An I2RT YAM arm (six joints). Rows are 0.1 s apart.
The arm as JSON. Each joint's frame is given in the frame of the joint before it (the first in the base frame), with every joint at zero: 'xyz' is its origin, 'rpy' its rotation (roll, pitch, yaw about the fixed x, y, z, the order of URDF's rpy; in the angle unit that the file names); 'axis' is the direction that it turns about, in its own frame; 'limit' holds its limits. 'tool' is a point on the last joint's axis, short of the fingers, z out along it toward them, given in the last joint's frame.
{
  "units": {
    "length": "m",
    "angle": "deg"
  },
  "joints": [
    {
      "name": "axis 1",
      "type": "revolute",
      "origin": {
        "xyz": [
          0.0,
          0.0,
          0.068
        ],
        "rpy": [
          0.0,
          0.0,
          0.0
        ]
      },
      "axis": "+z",
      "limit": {
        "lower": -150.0,
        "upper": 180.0
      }
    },
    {
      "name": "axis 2",
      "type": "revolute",
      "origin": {
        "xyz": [
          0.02,
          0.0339,
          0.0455
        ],
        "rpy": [
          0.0,
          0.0,
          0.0
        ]
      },
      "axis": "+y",
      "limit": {
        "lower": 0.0,
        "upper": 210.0
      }
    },
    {
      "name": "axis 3",
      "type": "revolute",
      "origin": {
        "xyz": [
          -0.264,
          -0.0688,
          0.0
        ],
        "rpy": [
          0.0,
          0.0,
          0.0
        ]
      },
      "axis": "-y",
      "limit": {
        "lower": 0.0,
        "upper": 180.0
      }
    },
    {
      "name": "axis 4",
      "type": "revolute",
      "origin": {
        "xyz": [
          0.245,
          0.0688,
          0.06
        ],
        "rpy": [
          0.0,
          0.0,
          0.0
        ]
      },
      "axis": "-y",
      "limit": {
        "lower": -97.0,
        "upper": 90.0
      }
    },
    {
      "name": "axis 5",
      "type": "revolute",
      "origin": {
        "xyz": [
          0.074,
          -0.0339,
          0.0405
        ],
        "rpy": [
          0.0,
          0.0,
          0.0
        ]
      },
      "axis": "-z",
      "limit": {
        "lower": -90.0,
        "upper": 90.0
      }
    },
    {
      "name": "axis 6",
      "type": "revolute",
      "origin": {
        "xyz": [
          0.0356,
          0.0,
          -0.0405
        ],
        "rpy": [
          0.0,
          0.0,
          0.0
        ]
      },
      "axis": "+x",
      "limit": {
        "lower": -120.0,
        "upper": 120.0
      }
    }
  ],
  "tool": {
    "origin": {
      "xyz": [
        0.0,
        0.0,
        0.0
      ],
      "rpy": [
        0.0,
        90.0,
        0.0
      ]
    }
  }
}
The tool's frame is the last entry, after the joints.
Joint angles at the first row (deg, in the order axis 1, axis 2, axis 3, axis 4, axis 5, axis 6):
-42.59, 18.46, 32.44, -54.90, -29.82, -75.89
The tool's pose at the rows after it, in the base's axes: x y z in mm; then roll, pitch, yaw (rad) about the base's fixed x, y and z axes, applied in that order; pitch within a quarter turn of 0, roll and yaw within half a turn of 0:
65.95 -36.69 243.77 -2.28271 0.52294 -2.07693
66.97 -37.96 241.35 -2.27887 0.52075 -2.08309
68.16 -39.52 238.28 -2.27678 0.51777 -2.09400
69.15 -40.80 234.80 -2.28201 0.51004 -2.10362
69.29 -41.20 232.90 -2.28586 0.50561 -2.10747
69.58 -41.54 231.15 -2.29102 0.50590 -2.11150
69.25 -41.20 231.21 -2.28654 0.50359 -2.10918
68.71 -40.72 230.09 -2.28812 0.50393 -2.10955
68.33 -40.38 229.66 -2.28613 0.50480 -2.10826
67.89 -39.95 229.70 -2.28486 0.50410 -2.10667
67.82 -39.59 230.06 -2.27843 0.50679 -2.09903
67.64 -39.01 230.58 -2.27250 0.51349 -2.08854
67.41 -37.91 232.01 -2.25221 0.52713 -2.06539
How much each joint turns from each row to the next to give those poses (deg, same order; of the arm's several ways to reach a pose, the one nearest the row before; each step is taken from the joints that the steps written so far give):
0.00, -0.08, -0.60, 0.79, 0.14, 0.15
-0.03, -0.09, -0.71, 0.96, 0.38, 0.25
-0.01, -0.07, -0.85, 1.10, 0.61, 0.38
0.07, 0.06, -0.78, 0.65, 0.68, -0.08
-0.05, -0.03, -0.38, 0.11, 0.24, -0.20
-0.01, 0.02, -0.35, 0.13, 0.08, 0.03
0.06, -0.25, -0.04, 0.02, 0.09, -0.04
-0.02, -0.31, -0.22, -0.19, -0.03, -0.03
-0.05, -0.26, -0.12, -0.04, -0.10, 0.01
0.01, -0.20, 0.02, -0.17, -0.02, -0.06
0.03, -0.18, -0.01, 0.12, -0.31, 0.03
-0.03, -0.18, 0.04, 0.01, -0.64, 0.04
0.00, -0.53, 0.02, 0.41, -1.22, 0.33

